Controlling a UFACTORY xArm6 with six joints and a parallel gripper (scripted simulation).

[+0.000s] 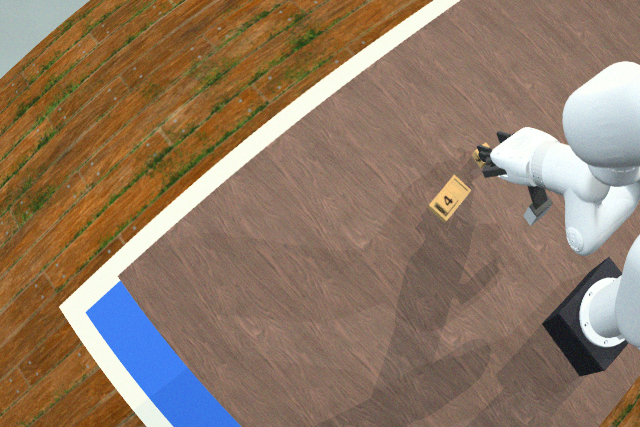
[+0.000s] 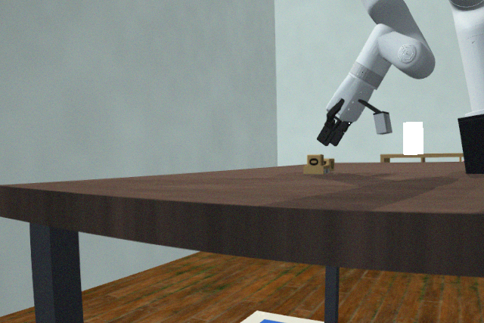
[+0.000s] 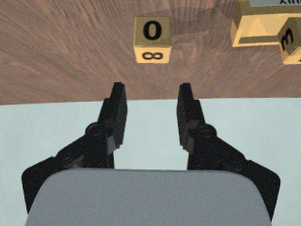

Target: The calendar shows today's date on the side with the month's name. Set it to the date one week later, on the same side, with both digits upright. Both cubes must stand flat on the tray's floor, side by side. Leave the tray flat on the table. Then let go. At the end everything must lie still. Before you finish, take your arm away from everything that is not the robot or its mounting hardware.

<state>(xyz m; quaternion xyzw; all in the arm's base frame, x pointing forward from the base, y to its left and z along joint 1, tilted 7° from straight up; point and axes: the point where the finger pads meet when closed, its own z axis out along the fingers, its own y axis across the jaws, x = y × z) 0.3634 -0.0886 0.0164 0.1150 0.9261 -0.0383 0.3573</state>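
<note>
Now: hand 70 mm above the wooden cube and 10 mm short of it. The rest, counted from my hand: tray 100 mm to the left, 70 mm below, 10 mm ahead.
</note>
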